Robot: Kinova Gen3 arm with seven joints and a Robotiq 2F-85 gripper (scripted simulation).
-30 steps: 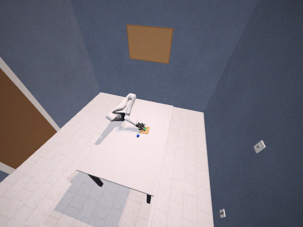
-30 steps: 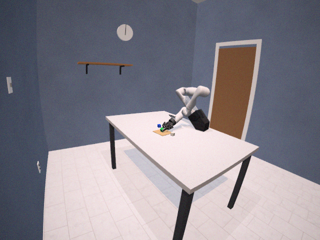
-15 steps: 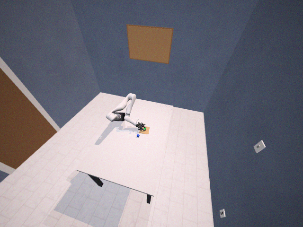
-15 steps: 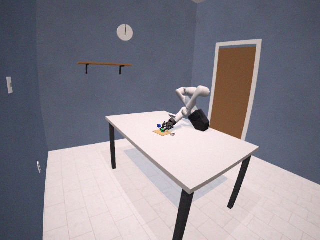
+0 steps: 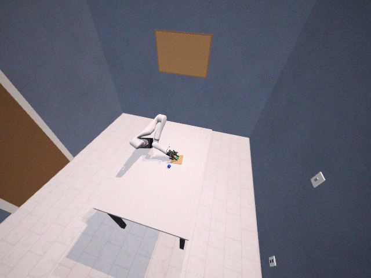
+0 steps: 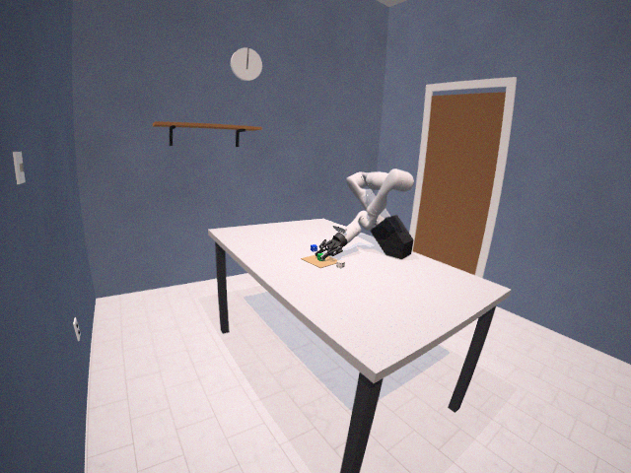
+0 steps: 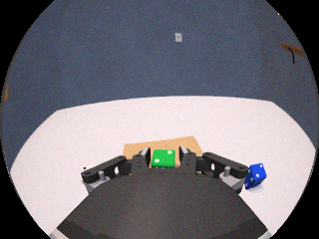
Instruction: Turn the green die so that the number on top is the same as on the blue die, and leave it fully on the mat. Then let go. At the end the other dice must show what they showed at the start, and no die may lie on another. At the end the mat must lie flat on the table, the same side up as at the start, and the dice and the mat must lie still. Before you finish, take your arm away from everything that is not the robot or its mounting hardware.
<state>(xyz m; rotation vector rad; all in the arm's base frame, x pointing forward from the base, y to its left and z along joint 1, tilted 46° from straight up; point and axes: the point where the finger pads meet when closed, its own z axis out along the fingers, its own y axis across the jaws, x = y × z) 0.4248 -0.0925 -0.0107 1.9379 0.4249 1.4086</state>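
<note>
The green die is 1 cm below my hand. Round my hand: white die (11 cm to the left, 2 cm below, 2 cm behind); then blue die (13 cm to the right, 7 cm behind, 2 cm below); then tan mat (3 cm below).
</note>
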